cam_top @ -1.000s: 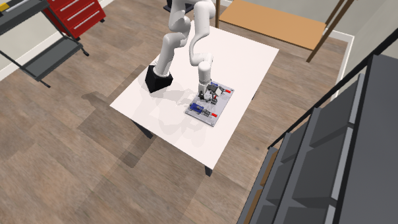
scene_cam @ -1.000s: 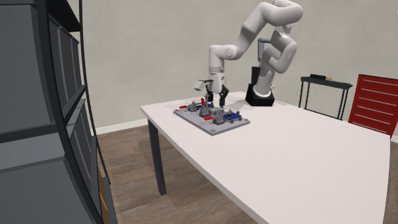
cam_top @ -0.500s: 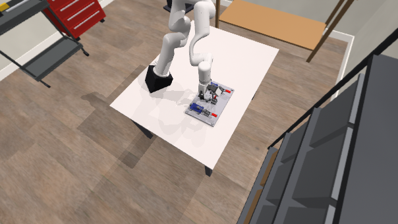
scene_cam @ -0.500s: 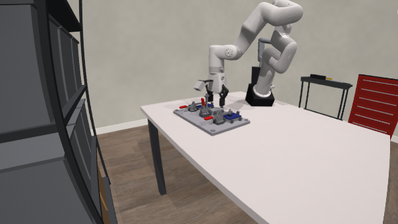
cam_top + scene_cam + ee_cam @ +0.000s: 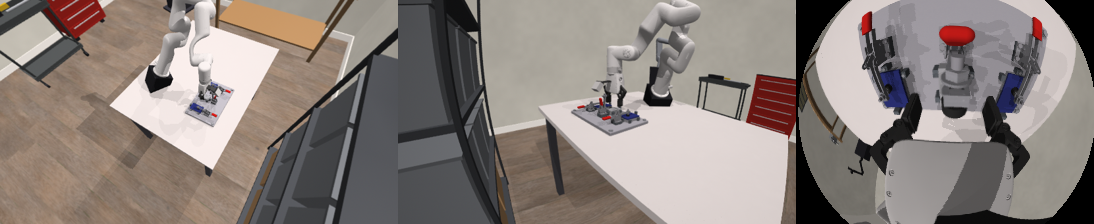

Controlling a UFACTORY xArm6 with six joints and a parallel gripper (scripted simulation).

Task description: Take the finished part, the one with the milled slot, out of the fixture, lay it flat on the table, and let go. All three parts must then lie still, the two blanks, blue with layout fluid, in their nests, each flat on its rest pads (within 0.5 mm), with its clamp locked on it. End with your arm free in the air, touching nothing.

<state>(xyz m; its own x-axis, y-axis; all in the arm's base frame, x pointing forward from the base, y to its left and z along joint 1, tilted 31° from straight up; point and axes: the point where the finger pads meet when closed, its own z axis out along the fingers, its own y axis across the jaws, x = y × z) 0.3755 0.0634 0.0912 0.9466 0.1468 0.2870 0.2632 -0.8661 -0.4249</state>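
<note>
My hand is 1 cm past the grey finished part and 4 cm above it. The rest, counted from my hand: blue blank: 3 cm behind, 10 cm to the left, 5 cm below; grey fixture plate: 4 cm ahead, 1 cm to the left, 7 cm below.
</note>
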